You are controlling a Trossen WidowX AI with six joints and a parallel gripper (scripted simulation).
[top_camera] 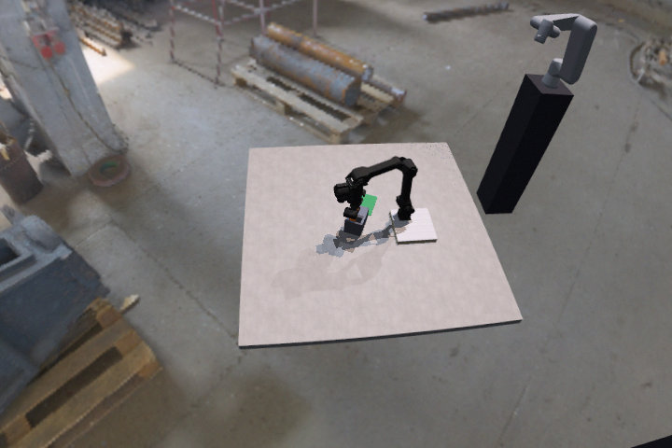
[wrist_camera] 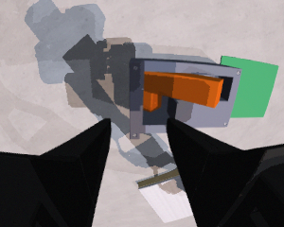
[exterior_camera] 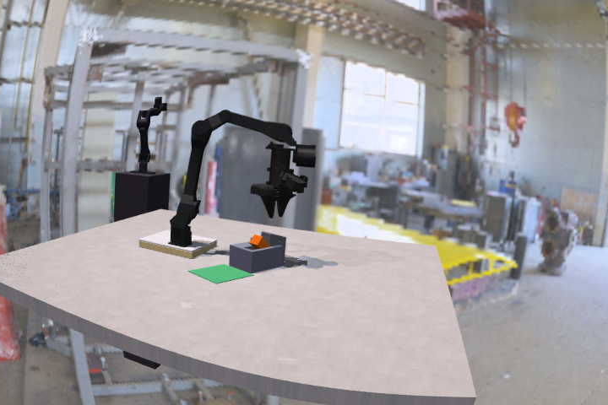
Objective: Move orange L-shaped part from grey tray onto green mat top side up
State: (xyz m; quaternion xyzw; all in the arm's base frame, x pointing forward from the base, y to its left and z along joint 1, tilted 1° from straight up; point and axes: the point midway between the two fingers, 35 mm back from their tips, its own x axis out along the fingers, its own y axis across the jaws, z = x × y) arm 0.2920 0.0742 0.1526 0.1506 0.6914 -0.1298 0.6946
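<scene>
Right now my gripper tip is 100 mm above the orange L-shaped part, 40 mm to the left of it and 20 mm past it. Round my gripper tip: green mat 200 mm to the right, 160 mm below, 90 mm behind.
</scene>
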